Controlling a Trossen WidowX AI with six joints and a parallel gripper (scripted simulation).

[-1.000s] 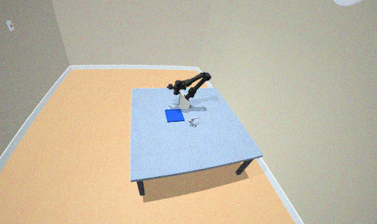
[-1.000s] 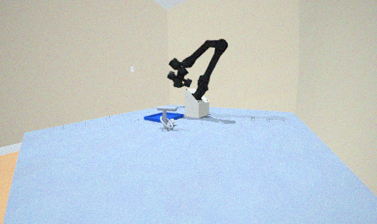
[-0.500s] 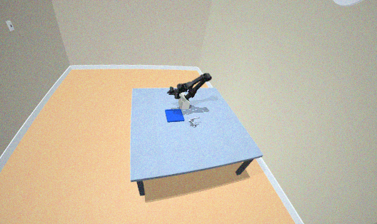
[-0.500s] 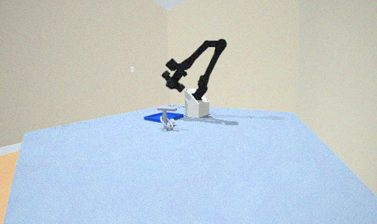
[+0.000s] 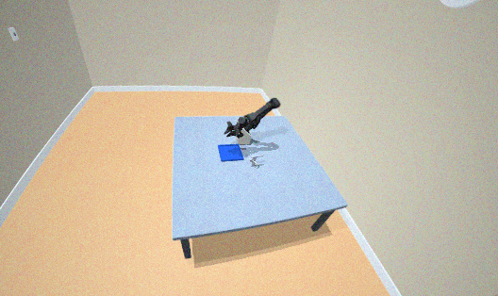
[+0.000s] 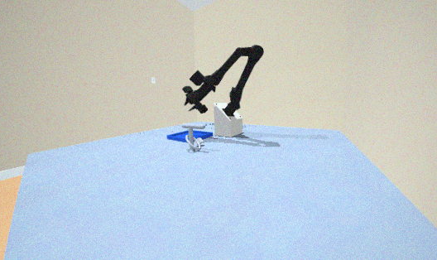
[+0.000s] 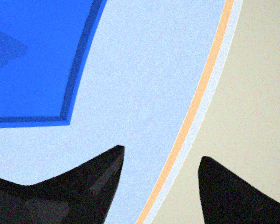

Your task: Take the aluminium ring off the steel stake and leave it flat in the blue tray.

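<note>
My gripper tip is now 150 mm short of the aluminium ring, 250 mm to the right of it and 140 mm above it. The rest, counted from my gripper tip: blue tray (30 mm ahead, 60 mm to the left, 160 mm below).
</note>
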